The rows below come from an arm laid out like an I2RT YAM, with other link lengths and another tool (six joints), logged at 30 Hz.
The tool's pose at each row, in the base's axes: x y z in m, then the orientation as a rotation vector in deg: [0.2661 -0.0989 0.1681 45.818 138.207 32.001]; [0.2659 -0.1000 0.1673 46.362 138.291 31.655]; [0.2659 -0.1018 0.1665 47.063 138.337 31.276]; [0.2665 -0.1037 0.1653 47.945 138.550 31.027]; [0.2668 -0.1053 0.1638 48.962 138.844 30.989]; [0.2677 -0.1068 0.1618 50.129 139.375 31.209]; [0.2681 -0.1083 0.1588 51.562 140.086 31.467]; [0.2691 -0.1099 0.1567 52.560 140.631 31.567]
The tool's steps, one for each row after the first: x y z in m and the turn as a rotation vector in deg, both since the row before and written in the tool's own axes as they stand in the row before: [-0.0003 -0.0013 0.0003 0.392 -0.015 0.303]; [-0.0009 -0.0017 0.0002 0.440 -0.045 0.410]; [-0.0012 -0.0018 0.0009 0.475 0.171 0.557]; [-0.0007 -0.0018 0.0010 0.416 0.340 0.694]; [-0.0009 -0.0017 0.0018 0.395 0.668 0.836]; [-0.0003 -0.0024 0.0023 0.516 0.875 1.013]; [-0.0011 -0.0017 0.0019 0.427 0.626 0.681]
